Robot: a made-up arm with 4 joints. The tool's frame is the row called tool. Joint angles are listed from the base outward.
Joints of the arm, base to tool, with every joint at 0 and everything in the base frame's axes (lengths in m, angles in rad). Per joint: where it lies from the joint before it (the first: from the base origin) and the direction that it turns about. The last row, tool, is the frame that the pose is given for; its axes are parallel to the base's.
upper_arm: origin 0.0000 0.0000 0.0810 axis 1 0 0
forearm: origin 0.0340 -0.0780 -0.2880 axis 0 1 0
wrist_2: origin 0.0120 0.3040 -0.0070 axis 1 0 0
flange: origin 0.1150 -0.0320 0.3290 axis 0 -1 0
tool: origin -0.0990 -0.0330 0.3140
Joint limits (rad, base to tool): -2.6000..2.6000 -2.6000..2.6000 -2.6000..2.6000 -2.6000..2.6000
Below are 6 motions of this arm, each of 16 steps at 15 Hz.
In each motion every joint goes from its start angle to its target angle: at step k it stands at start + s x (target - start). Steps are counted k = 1, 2, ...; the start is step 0. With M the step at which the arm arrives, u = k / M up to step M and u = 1 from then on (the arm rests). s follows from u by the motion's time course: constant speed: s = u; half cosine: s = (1 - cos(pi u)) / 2; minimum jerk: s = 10 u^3 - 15 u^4 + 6 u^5.
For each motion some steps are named. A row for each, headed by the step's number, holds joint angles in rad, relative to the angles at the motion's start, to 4 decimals.
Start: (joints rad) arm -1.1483 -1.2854 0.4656 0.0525
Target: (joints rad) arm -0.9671 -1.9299 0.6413 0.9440
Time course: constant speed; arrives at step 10
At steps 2, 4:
2: 0.0362 -0.1289 0.0351 0.1783
4: 0.0725 -0.2578 0.0703 0.3566

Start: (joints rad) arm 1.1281 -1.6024 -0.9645 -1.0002
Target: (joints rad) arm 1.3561 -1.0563 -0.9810 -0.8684
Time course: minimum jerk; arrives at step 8
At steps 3, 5, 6, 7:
3: 0.0627 0.1503 -0.0045 0.0363
5: 0.1653 0.3958 -0.0120 0.0955
6: 0.2044 0.4896 -0.0148 0.1182
7: 0.2243 0.5373 -0.0162 0.1297

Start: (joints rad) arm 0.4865 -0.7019 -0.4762 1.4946
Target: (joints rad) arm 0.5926 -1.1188 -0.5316 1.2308
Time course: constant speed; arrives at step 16
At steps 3, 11, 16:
3: 0.0199 -0.0782 -0.0104 -0.0495
11: 0.0729 -0.2866 -0.0381 -0.1814
16: 0.1061 -0.4169 -0.0554 -0.2638

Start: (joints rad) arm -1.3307 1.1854 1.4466 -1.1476
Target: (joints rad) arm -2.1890 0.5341 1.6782 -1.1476
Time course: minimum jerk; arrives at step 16
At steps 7, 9, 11, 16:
7: -0.3296 -0.2501 0.0889 0.0000
9: -0.5287 -0.4012 0.1427 0.0000
11: -0.7038 -0.5341 0.1899 0.0000
16: -0.8583 -0.6513 0.2316 0.0000

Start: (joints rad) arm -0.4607 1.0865 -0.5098 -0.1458
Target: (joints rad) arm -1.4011 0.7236 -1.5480 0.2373
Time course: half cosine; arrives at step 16
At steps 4, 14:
4: -0.1377 -0.0531 -0.1520 0.0561
14: -0.9046 -0.3491 -0.9987 0.3685

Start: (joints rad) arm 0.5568 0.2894 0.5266 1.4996
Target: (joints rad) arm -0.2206 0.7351 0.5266 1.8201
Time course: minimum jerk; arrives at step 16
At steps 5, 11, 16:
5: -0.1399 0.0802 0.0000 0.0577
11: -0.6375 0.3655 0.0000 0.2628
16: -0.7774 0.4457 0.0000 0.3205

